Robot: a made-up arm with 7 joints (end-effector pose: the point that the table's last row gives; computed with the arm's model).
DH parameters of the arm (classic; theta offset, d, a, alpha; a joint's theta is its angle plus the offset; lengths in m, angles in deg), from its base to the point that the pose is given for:
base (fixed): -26.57 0 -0.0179 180
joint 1: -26.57 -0.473 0.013 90
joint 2: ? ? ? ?
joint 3: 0 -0.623 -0.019 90
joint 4: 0 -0.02 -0.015 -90
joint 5: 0 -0.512 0.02 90
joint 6: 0 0.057 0.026 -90
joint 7: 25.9 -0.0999 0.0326 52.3
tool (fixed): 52.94 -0.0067 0 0
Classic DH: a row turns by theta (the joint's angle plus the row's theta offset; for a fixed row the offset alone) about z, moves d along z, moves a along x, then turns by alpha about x.
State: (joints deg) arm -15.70 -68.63 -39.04 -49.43 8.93 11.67 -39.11
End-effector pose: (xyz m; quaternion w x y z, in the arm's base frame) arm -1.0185 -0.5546 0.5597 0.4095 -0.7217 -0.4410 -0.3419
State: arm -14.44 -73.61 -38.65 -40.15 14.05 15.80 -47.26
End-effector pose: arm -1.0831 -0.4902 0.5487 0.3527 -0.7836 -0.3989 -0.3200
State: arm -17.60 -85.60 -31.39 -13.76 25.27 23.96 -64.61
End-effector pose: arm -1.1491 -0.4041 0.5372 0.3140 -0.8759 -0.2979 -0.2130
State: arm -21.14 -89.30 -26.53 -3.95 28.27 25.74 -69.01
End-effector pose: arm -1.1320 -0.4291 0.5527 0.3402 -0.8845 -0.2773 -0.1580
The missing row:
joint 2: 0 -0.026 0.007 -90
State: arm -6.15 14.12 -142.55 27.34 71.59 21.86 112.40
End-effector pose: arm 0.0689 0.2216 1.6306 0.2941 -0.5974 0.6876 -0.2896
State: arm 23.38 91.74 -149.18 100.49 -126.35 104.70 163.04
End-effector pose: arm 0.7013 -0.0932 0.8853 0.6718 -0.5205 -0.4128 0.3277
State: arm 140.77 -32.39 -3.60 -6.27 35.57 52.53 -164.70
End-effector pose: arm 0.4203 0.4133 1.5135 0.4415 -0.7542 0.4756 -0.1006
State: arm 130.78 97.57 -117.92 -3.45 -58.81 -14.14 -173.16
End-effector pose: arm -0.9358 -0.8160 0.2542 0.4116 0.5435 0.5488 0.4838
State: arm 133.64 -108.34 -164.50 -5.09 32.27 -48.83 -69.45
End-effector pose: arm 0.7296 0.9327 0.1372 0.3374 0.7985 -0.0812 -0.4919
